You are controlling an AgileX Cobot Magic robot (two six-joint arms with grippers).
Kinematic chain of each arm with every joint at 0, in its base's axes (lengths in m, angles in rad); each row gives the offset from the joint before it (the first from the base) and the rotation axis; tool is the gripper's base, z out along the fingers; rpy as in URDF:
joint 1: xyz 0 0 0.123 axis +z
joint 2: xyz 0 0 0 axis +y
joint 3: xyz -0.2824 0 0.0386 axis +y
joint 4: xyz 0.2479 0 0.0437 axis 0.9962 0 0.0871
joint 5: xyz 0 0 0 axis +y
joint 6: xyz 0.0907 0 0.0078 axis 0.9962 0 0.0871
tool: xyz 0 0 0 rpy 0 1.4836 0
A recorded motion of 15 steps. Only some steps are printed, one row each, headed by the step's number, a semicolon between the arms.
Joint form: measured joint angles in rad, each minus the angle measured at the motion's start. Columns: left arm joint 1, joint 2, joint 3, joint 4, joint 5, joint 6; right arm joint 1, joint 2, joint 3, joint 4, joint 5, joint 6.
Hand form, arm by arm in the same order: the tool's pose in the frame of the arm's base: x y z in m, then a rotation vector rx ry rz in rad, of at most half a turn. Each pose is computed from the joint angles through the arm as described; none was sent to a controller.
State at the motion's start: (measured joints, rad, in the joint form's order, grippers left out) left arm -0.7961 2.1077 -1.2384 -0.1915 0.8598 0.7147; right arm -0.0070 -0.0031 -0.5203 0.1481 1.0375 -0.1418
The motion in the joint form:
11: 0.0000 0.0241 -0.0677 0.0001 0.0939 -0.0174; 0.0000 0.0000 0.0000 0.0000 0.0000 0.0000
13: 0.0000 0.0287 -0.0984 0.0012 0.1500 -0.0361; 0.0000 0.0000 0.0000 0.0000 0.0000 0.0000
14: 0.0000 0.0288 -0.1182 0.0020 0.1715 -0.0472; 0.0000 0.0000 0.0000 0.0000 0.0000 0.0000
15: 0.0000 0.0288 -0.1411 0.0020 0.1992 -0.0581; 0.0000 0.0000 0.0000 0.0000 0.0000 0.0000
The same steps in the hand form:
11: 0.2507 -0.2764 0.0997 -1.9051 -2.3250 0.2155; -0.0072 0.0116 0.2854 -0.1408 1.9851 0.0797
13: 0.2520 -0.2783 0.1045 -1.8714 -2.3119 0.2149; -0.0072 0.0116 0.2854 -0.1408 1.9851 0.0797
14: 0.2538 -0.2803 0.1086 -1.8611 -2.3167 0.2157; -0.0072 0.0116 0.2854 -0.1408 1.9851 0.0797
15: 0.2555 -0.2825 0.1135 -1.8493 -2.3185 0.2176; -0.0072 0.0116 0.2854 -0.1408 1.9851 0.0797

